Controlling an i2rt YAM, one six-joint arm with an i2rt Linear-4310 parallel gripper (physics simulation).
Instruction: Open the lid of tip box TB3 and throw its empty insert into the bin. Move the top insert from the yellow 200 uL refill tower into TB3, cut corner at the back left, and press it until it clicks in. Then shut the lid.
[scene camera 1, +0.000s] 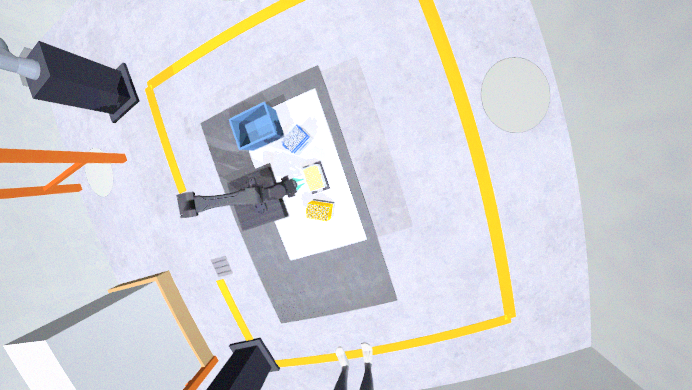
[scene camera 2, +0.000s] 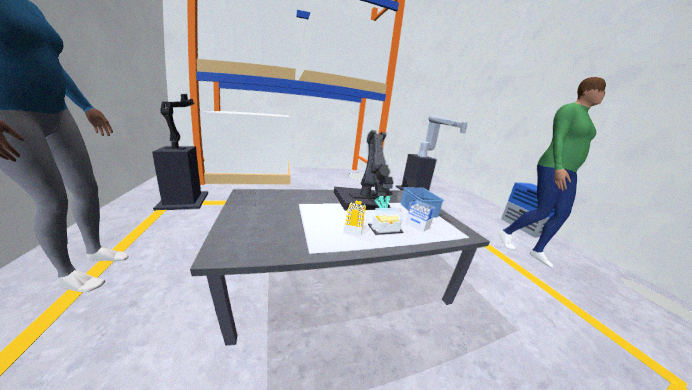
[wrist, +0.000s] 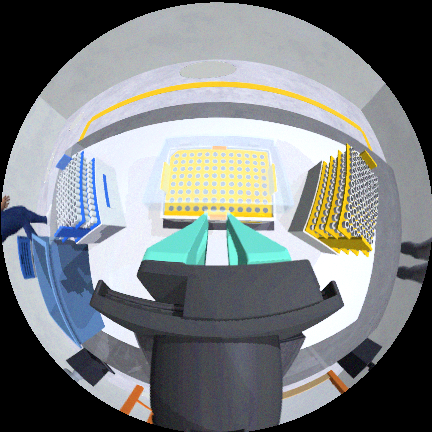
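Observation:
Tip box TB3 (scene camera 2: 387, 228) (wrist: 185, 224) stands mid-mat. Its label is unreadable. An empty yellow insert (scene camera 1: 314, 178) (wrist: 190, 208) with open holes sits inside. The clear lid (wrist: 282, 172) covers most of it, its robot-side edge slightly raised. My gripper (scene camera 1: 301, 183) (scene camera 2: 383, 202) (wrist: 216, 218) is shut on the lid's orange front tab, a narrow gap between its teal fingers; the contact is hard to make out. The yellow refill tower (scene camera 1: 319, 211) (scene camera 2: 355, 217) (wrist: 360, 200) stands beside the box, its inserts stacked and full of tips. The blue bin (scene camera 1: 256, 142) (scene camera 2: 434, 209) (wrist: 55, 300) stands on the other side.
A blue refill tower (scene camera 1: 296, 139) (scene camera 2: 420, 220) (wrist: 112, 200) stands between the box and the bin. The white mat (scene camera 1: 320, 237) lies on the dark table (scene camera 1: 330, 285). People stand or walk on the floor around the table.

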